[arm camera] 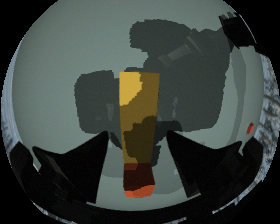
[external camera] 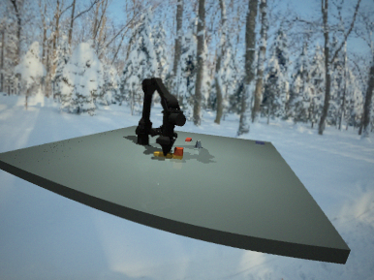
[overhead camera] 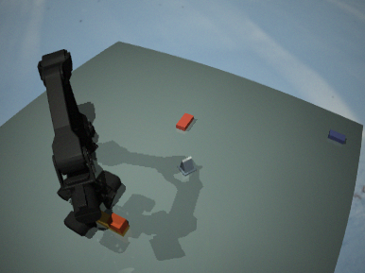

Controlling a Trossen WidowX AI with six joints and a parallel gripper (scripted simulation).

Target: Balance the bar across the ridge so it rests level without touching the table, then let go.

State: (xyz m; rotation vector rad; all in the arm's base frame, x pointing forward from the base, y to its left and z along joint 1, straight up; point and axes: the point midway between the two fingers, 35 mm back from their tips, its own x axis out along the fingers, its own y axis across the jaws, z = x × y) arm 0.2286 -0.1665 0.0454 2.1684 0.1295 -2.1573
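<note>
The bar is 30 mm ahead of my gripper tip and 10 mm above it. Round my gripper tip: flat red block 440 mm to the left, 10 mm behind; then blue block 670 mm to the left, 510 mm ahead.
</note>
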